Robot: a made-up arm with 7 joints.
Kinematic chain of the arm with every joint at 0, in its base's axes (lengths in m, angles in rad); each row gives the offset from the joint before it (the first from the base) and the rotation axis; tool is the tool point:
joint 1: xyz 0 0.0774 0 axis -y
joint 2: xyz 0 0.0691 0 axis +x
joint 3: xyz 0 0 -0.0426 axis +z
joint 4: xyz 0 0 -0.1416 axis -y
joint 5: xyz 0 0 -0.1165 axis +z
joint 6: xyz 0 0 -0.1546 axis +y
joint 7: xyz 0 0 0 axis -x
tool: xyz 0 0 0
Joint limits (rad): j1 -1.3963..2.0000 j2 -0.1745..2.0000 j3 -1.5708..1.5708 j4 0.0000..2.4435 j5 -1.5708..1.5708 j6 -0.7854..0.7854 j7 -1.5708..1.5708
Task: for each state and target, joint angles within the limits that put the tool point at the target. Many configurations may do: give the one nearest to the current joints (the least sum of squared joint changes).
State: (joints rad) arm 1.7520 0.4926 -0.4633 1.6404 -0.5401 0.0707 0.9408
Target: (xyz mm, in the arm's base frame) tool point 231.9 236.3 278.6
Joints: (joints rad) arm 1.7243 0.6451 -0.3651 1.2443 -0.5401 0.0707 0.9408
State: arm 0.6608 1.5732 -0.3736 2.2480 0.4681 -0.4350 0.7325
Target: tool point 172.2 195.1 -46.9
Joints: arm 0.6459 2.0000 -0.9364 2.3936 0.4681 -0.4350 0.7325
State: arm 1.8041 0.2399 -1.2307 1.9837 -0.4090 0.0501 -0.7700
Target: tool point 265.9 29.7 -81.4
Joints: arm 1.2737 0.6922 -1.5708 1.7363 -0.4090 0.0501 -0.7700
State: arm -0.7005 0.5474 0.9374 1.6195 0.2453 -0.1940 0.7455
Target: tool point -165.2 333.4 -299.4
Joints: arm -1.0020 0.0238 0.8333 1.1097 0.2453 -0.1940 0.7455
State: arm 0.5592 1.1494 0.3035 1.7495 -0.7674 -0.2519 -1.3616
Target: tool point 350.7 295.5 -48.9
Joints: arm 0.6609 0.6196 -0.1054 1.1570 -0.7674 -0.2519 -1.3616
